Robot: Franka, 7 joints.
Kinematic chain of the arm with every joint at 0, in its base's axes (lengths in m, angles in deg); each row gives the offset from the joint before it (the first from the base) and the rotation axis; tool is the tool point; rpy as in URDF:
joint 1: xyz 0 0 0.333 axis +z
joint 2: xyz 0 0 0 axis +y
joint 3: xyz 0 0 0.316 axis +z
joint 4: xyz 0.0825 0 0 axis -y
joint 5: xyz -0.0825 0 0.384 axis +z
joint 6: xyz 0 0 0 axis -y
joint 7: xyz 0.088 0 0 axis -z
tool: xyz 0 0 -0.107 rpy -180 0 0
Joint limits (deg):
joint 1: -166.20..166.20
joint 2: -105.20..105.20
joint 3: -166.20..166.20
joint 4: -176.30..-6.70
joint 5: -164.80..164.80
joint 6: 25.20..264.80
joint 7: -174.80..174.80
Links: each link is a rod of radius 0.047 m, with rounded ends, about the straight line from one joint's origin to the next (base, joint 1, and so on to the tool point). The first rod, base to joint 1, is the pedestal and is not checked.
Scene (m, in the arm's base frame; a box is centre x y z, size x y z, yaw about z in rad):
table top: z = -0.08
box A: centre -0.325 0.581 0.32 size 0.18 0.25 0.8 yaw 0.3
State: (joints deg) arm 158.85 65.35 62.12 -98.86 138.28 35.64 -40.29
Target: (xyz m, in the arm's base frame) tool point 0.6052 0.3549 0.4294
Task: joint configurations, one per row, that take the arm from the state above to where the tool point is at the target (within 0.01 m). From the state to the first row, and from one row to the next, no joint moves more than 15 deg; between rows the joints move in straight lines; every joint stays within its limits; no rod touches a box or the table.
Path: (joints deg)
1: 145.73 67.01 63.70 -111.77 136.31 33.90 -45.39
2: 132.61 68.67 65.27 -124.67 134.34 32.16 -50.48
3: 119.49 70.32 66.85 -137.58 132.38 30.42 -55.58
4: 106.37 71.98 68.42 -150.49 130.41 28.68 -60.68
5: 93.25 73.64 70.00 -163.39 128.44 26.94 -65.77
6: 80.13 75.30 71.57 -176.30 126.47 25.20 -70.87
7: 73.04 69.98 56.92 -161.47 132.67 28.76 -65.77
8: 65.95 64.67 42.28 -146.63 138.87 32.32 -60.68
9: 58.86 59.36 27.63 -131.80 145.07 35.88 -55.58
10: 51.78 54.05 12.98 -116.97 151.26 39.44 -50.48
11: 44.69 48.74 -1.67 -102.14 157.46 43.00 -45.39
12: 37.60 43.43 -16.31 -87.30 163.66 46.55 -40.29

